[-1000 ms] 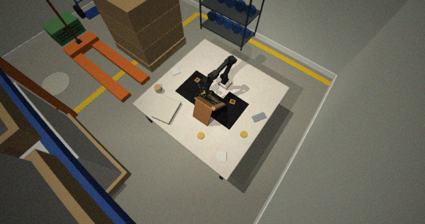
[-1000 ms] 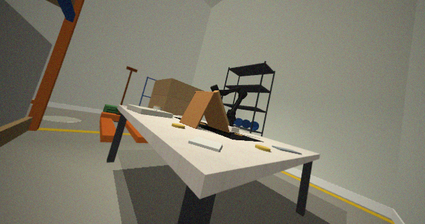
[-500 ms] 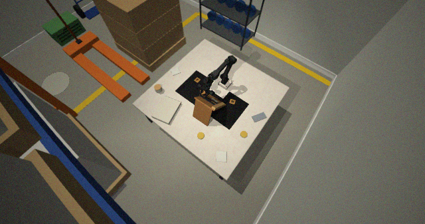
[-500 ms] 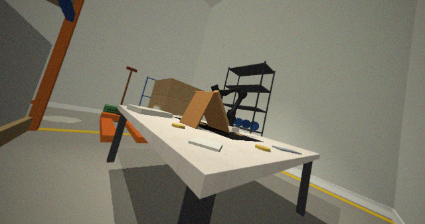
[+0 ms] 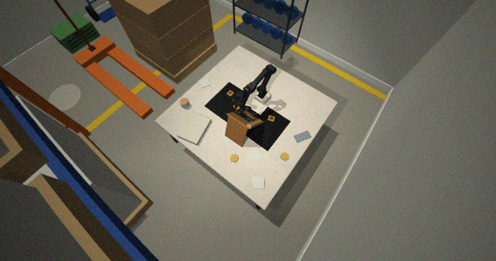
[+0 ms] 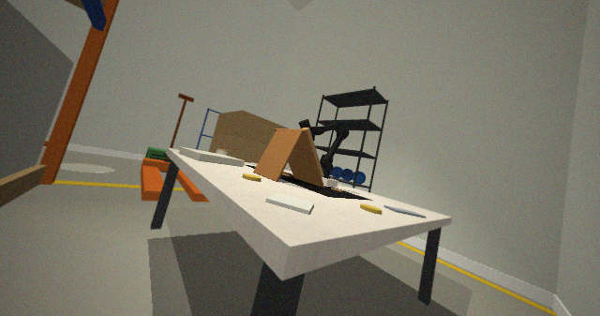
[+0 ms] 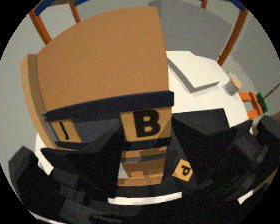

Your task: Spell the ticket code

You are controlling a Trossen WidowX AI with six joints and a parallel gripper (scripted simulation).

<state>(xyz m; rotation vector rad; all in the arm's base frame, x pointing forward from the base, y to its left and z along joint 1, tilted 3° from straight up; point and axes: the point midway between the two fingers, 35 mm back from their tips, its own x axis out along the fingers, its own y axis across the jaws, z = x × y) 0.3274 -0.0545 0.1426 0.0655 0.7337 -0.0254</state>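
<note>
Right now my gripper tip is 9 cm to the right of the white ticket, 8 cm above it and 6 cm past it. Also, from my gripper tip: black mat (16 cm below, 15 cm behind, 3 cm to the left); then grey card (59 cm to the left, 19 cm behind, 16 cm below).
</note>
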